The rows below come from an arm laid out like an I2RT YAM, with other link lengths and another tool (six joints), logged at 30 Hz.
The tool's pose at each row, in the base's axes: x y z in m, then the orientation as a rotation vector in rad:
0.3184 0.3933 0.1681 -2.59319 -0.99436 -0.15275
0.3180 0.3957 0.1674 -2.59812 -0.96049 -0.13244
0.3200 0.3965 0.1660 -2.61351 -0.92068 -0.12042
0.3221 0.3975 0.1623 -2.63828 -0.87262 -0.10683
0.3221 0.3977 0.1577 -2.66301 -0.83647 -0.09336
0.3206 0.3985 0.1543 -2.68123 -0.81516 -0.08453
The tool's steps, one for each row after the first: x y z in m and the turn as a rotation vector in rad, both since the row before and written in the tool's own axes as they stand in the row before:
0.0010 -0.0017 0.0015 0.00994 -0.00649 0.02624
0.0017 0.0012 0.0015 -0.00076 -0.00331 0.03125
0.0015 0.0017 0.0037 -0.00755 -0.00556 0.03870
-0.0007 0.0013 0.0044 -0.01106 -0.00823 0.03048
-0.0014 -0.0004 0.0035 -0.00995 -0.00650 0.01861

